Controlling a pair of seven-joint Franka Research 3 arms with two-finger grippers.
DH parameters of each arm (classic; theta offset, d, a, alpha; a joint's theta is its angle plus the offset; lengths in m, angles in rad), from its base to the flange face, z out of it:
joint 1: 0 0.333 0 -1.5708
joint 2: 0 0 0 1.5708
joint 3: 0 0.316 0.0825 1.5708
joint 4: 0 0 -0.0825 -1.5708
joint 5: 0 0.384 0 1.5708
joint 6: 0 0 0.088 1.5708
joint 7: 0 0.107 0 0
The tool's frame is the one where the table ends.
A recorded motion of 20 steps. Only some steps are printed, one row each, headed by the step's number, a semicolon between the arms.
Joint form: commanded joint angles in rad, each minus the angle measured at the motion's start. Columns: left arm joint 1, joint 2, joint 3, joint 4, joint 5, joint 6, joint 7; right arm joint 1, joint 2, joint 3, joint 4, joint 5, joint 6, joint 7.
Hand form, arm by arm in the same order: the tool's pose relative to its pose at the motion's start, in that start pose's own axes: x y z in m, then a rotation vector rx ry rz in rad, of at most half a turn. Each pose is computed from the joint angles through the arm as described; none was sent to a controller.
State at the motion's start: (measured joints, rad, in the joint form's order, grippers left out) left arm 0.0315 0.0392 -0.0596 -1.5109 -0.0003 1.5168 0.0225; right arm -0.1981 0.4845 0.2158 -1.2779 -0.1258 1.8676 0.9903
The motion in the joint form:
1: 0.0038 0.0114 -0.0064 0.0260 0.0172 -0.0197 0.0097; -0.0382 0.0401 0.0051 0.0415 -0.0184 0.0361 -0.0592
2: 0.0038 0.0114 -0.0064 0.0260 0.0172 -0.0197 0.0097; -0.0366 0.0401 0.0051 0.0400 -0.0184 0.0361 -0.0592
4: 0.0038 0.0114 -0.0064 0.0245 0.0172 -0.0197 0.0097; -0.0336 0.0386 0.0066 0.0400 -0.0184 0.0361 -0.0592
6: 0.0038 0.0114 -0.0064 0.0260 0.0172 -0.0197 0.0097; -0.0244 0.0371 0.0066 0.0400 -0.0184 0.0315 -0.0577
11: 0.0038 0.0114 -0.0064 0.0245 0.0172 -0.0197 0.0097; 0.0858 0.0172 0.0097 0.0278 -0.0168 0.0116 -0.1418
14: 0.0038 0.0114 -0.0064 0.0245 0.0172 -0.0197 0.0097; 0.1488 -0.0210 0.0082 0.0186 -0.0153 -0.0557 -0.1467
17: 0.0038 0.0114 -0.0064 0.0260 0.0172 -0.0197 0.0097; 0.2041 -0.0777 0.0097 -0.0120 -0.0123 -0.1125 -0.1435
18: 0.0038 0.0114 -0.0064 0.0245 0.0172 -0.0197 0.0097; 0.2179 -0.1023 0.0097 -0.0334 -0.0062 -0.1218 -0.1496
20: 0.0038 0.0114 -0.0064 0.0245 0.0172 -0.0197 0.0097; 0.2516 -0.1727 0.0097 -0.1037 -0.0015 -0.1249 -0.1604
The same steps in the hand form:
1: 0.0015 -0.0008 -0.0041 0.0161 -0.0055 0.0111; 0.0302 0.0077 0.0060 0.0236 0.0320 -0.0257
2: 0.0015 -0.0008 -0.0041 0.0161 -0.0055 0.0111; 0.0291 0.0071 0.0067 0.0226 0.0309 -0.0275
4: 0.0015 -0.0008 -0.0034 0.0161 -0.0070 0.0111; 0.0267 0.0053 0.0054 0.0246 0.0311 -0.0317
6: 0.0015 -0.0008 -0.0041 0.0161 -0.0055 0.0111; 0.0211 0.0016 0.0047 0.0227 0.0287 -0.0393
11: 0.0015 -0.0008 -0.0034 0.0161 -0.0070 0.0111; -0.0490 -0.0410 -0.0039 0.0226 0.0134 -0.2362
14: 0.0015 -0.0008 -0.0034 0.0161 -0.0070 0.0111; -0.0932 -0.0530 -0.0222 -0.0084 -0.0070 -0.3029
17: 0.0015 -0.0008 -0.0041 0.0161 -0.0055 0.0111; -0.1371 -0.0570 -0.0442 -0.0348 -0.0203 -0.3582
18: 0.0015 -0.0008 -0.0034 0.0161 -0.0070 0.0111; -0.1500 -0.0557 -0.0507 -0.0387 -0.0253 -0.3789
20: 0.0015 -0.0008 -0.0034 0.0161 -0.0070 0.0111; -0.1818 -0.0497 -0.0660 -0.0444 -0.0209 -0.4290

